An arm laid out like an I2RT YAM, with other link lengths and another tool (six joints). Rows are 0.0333 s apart.
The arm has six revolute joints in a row. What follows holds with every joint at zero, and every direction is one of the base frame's.
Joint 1 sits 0.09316 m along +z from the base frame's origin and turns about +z.
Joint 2 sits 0.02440 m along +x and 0.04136 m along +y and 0.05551 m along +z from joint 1 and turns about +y.
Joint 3 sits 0.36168 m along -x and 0.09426 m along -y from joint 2 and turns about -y.
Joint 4 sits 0.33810 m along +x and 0.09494 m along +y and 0.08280 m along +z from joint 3 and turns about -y.
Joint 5 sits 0.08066 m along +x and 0.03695 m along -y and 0.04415 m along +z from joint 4 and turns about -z.
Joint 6 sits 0.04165 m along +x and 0.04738 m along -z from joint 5 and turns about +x.
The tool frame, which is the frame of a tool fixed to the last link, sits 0.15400 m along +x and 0.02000 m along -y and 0.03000 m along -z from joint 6; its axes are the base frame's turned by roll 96.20, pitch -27.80 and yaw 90.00 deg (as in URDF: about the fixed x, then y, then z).
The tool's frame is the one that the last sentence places.
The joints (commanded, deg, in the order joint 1, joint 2, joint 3, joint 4, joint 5, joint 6), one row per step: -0.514, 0.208, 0.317, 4.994, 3.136, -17.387; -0.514, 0.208, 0.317, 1.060, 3.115, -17.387; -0.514, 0.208, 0.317, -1.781, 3.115, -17.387; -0.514, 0.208, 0.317, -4.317, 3.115, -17.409; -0.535, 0.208, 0.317, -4.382, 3.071, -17.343; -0.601, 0.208, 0.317, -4.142, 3.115, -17.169; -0.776, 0.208, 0.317, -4.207, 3.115, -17.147; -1.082, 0.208, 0.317, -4.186, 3.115, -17.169; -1.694, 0.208, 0.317, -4.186, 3.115, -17.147; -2.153, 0.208, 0.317, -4.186, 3.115, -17.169; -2.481, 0.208, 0.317, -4.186, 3.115, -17.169; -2.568, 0.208, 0.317, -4.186, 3.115, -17.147
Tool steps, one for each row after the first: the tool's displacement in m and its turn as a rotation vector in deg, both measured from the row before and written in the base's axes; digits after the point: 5 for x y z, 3 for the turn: -0.00073, 0.00008, -0.01891, 0.034, 3.934, 0.021; -0.00134, 0.00001, -0.01360, 0.025, 2.841, 0.000; -0.00177, 0.00001, -0.01206, 0.001, 2.537, 0.001; -0.00004, 0.00008, -0.00034, 0.070, 0.061, 0.018; 0.00012, -0.00040, 0.00106, 0.168, -0.251, -0.122; -0.00016, -0.00082, -0.00032, 0.023, 0.064, -0.177; -0.00019, -0.00146, 0.00011, -0.022, -0.019, -0.304; -0.00043, -0.00289, -0.00001, 0.022, -0.002, -0.614; -0.00034, -0.00218, 0.00001, -0.022, 0.002, -0.457; -0.00025, -0.00155, 0.00000, 0.000, 0.000, -0.328; -0.00007, -0.00040, -0.00001, 0.022, -0.002, -0.089
